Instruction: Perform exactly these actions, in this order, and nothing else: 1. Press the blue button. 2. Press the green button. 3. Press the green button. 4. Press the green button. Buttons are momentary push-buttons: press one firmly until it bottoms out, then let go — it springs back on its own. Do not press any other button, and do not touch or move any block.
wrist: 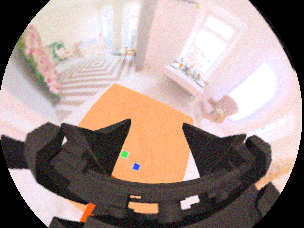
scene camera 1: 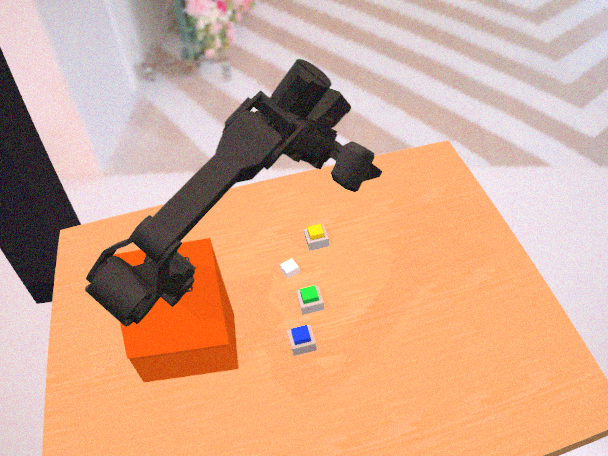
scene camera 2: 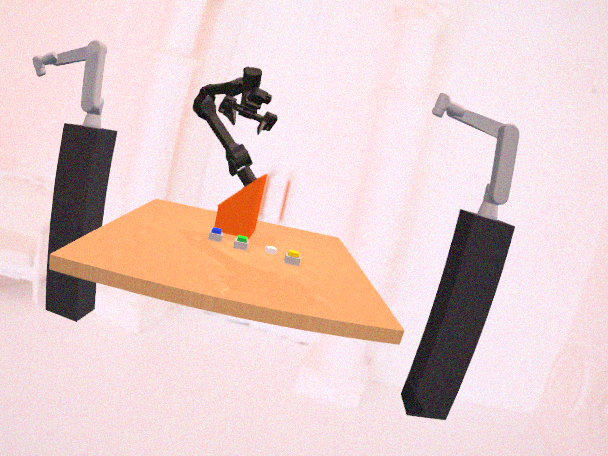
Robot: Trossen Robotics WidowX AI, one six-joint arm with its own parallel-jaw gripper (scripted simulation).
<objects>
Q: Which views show my gripper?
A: The wrist view, scene camera 1 and scene camera 2: all of them.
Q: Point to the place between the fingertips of my gripper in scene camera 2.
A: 246,129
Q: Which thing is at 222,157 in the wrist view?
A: My gripper.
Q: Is my gripper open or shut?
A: Open.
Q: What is my gripper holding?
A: Nothing.
</objects>
